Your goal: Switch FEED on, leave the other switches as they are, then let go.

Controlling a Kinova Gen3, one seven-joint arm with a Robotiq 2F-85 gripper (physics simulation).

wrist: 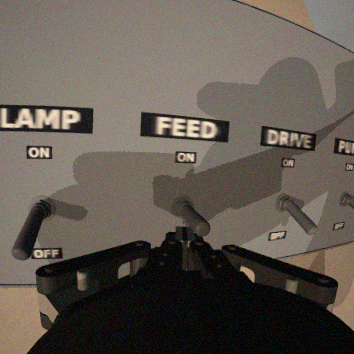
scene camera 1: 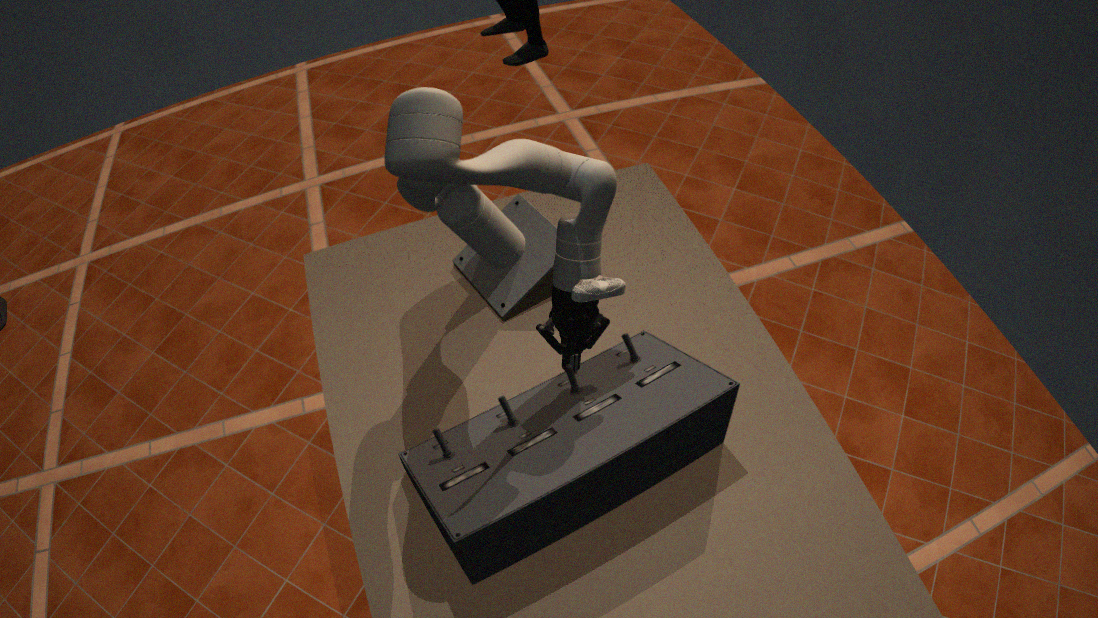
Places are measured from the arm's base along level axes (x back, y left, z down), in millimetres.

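Where they show: gripper, fingertip midpoint: point(wrist: 182, 237) point(scene camera 1: 570, 372); arm's base, link origin: point(scene camera 1: 505, 248).
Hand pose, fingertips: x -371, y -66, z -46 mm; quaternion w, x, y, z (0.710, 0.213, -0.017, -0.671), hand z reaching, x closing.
Things, the pixels of their top centre, and the offset from my fingertips. Level surfaces: height alone.
- FEED switch lever, top centre: point(wrist: 202, 214) point(scene camera 1: 571, 369) dx -16, dy -6, dz -30 mm
- FEED label, top centre: point(wrist: 188, 124) point(scene camera 1: 597, 405) dx -93, dy -5, dz -20 mm
- LAMP lever, top centre: point(wrist: 18, 227) point(scene camera 1: 630, 339) dx -9, dy +114, dz -22 mm
- DRIVE lever, top centre: point(wrist: 313, 213) point(scene camera 1: 506, 402) dx -13, dy -126, dz -22 mm
- PUMP lever, top centre: point(scene camera 1: 439, 435) dx -15, dy -246, dz -22 mm
- beige table, surface height: dz +108 mm
The FEED switch lever point(scene camera 1: 573, 381) point(wrist: 195, 219) is a dark grey stick on the panel, under the FEED label point(wrist: 185, 127). In the wrist view it leans down and right, its tip towards the gripper; its ON label point(wrist: 185, 157) shows and its OFF label is hidden. My gripper point(scene camera 1: 570, 360) point(wrist: 182, 237) is shut and empty, its fingertips close against the lever on the OFF side; I cannot tell whether they touch. The LAMP lever point(scene camera 1: 630, 347) point(wrist: 31, 231) points towards OFF. The DRIVE lever point(scene camera 1: 507, 411) point(wrist: 299, 216) and PUMP lever point(scene camera 1: 441, 443) point(wrist: 348, 200) also lean to the OFF side.
The grey switch box point(scene camera 1: 583, 491) stands on the beige table point(scene camera 1: 799, 537). The neighbouring levers stand on both sides of the gripper. Pale slots point(scene camera 1: 658, 373) lie in the box top beside the levers. The arm's base plate point(scene camera 1: 503, 295) is behind the box.
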